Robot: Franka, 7 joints.
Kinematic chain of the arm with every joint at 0, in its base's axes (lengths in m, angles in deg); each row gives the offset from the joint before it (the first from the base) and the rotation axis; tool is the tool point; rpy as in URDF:
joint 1: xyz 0 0 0.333 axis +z
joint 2: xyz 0 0 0 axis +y
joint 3: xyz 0 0 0.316 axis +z
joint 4: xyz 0.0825 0 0 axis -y
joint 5: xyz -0.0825 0 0.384 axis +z
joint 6: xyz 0 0 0 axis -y
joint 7: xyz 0.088 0 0 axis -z
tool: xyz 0 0 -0.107 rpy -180 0 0
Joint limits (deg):
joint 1: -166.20..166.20
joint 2: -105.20..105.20
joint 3: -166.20..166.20
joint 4: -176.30..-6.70
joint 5: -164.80..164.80
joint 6: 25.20..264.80
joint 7: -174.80..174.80
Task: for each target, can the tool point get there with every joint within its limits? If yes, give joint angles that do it. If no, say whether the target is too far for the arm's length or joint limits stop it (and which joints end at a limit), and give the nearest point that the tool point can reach.
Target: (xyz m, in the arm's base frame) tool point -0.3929 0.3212 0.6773
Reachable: yes | joints 56.19 -44.10 57.35 -104.17 34.05 108.14 127.77
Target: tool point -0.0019 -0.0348 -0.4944
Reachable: no: joint limits stop it (at a limit: joint 2) | nearest point -0.0053 -0.0972 -0.3272 | short by 0.179 m
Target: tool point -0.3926 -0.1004 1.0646
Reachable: yes | joints -24.90 -12.02 -108.63 -31.89 103.07 169.18 78.97
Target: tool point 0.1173 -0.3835 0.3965
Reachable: yes | joints 26.55 -88.10 -62.22 -135.08 -69.88 50.63 -140.94
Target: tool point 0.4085 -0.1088 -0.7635
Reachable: no: too far | nearest point 0.3496 -0.0931 -0.3549 | short by 0.413 m
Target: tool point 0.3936 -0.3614 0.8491
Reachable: yes | joints -101.77 47.65 124.84 -64.61 -65.52 87.81 10.04
